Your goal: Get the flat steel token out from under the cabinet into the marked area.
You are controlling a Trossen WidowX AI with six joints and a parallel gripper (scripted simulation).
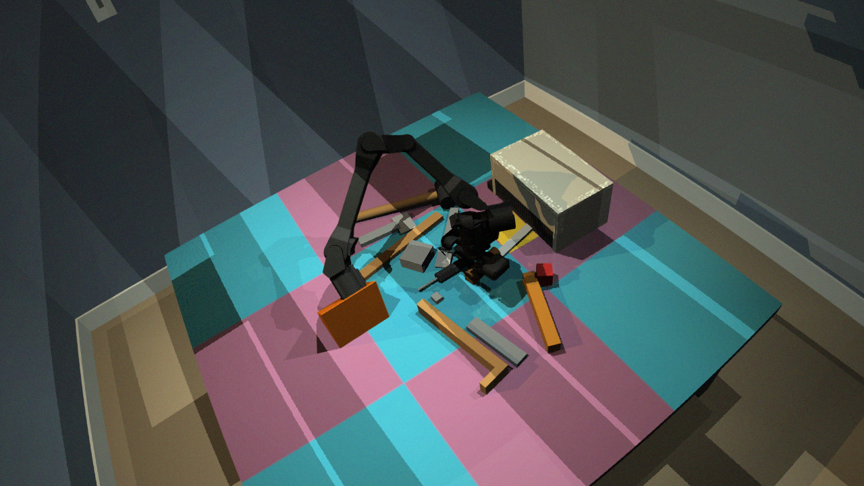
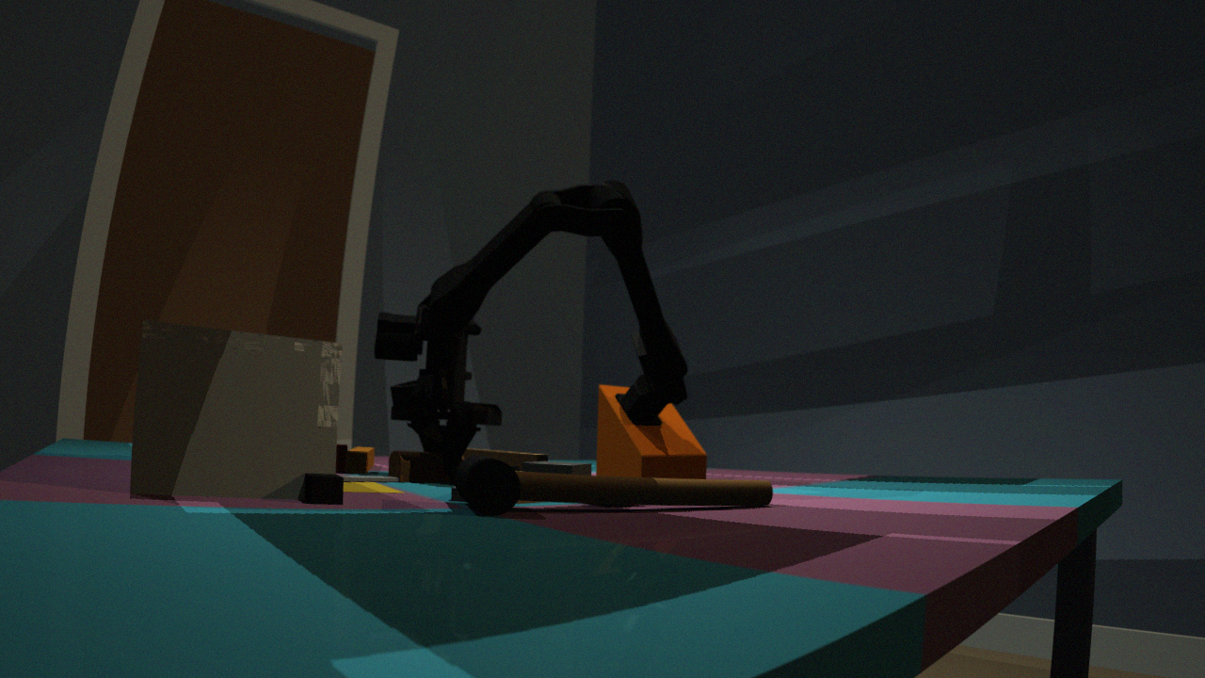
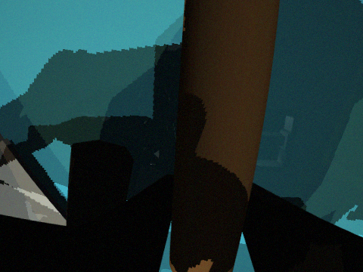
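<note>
The small grey cube lies 13 cm behind my gripper tip and 1 cm to the left of it. The rest, counted from my gripper tip: screwdriver 8 cm behind, 5 cm to the left; red cube 13 cm to the right, 12 cm ahead, 1 cm above; grey block 15 cm to the left, 9 cm behind, 1 cm above.
</note>
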